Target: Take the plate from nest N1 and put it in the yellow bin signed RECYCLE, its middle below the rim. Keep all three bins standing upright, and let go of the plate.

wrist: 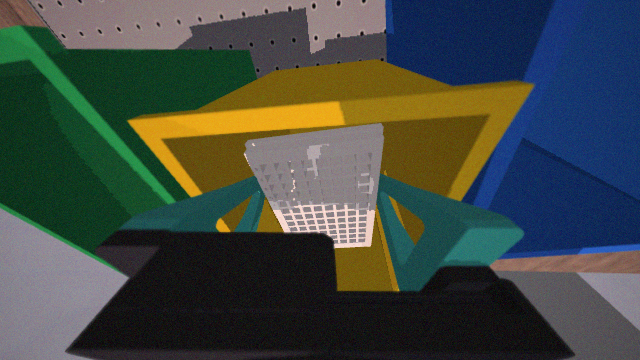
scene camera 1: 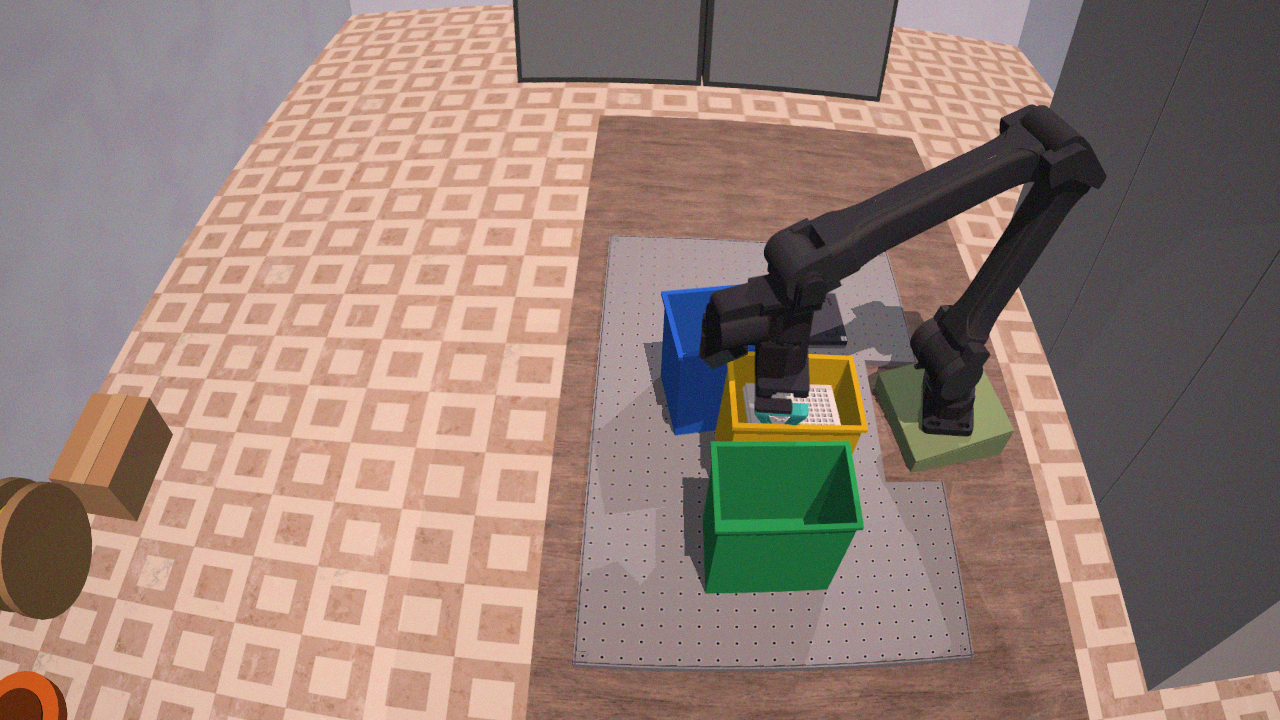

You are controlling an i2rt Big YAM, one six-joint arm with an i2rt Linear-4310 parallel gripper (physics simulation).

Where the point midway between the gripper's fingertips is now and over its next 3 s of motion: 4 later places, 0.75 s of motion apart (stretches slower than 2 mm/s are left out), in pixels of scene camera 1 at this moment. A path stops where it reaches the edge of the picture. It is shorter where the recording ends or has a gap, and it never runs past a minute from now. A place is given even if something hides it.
The gripper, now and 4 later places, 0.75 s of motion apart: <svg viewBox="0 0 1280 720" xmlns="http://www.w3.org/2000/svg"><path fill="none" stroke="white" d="M775 413L788 395L790 407L802 402L811 370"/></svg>
